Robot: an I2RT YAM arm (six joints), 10 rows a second.
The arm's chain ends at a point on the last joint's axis. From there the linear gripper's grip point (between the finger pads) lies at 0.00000 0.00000 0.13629 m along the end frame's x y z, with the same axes.
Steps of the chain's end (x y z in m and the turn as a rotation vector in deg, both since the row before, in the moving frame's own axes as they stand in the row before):
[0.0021 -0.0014 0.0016 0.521 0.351 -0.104]
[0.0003 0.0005 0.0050 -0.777 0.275 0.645]
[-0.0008 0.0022 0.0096 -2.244 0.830 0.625]
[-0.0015 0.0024 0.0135 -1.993 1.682 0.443]
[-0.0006 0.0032 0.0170 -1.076 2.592 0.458]
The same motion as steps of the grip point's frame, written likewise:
[0.0029 -0.0026 0.0016 0.521 0.351 -0.104]
[0.0009 0.0024 0.0050 -0.777 0.275 0.645]
[0.0011 0.0075 0.0095 -2.244 0.830 0.625]
[0.0025 0.0072 0.0134 -1.993 1.682 0.443]
[0.0056 0.0058 0.0168 -1.076 2.592 0.458]

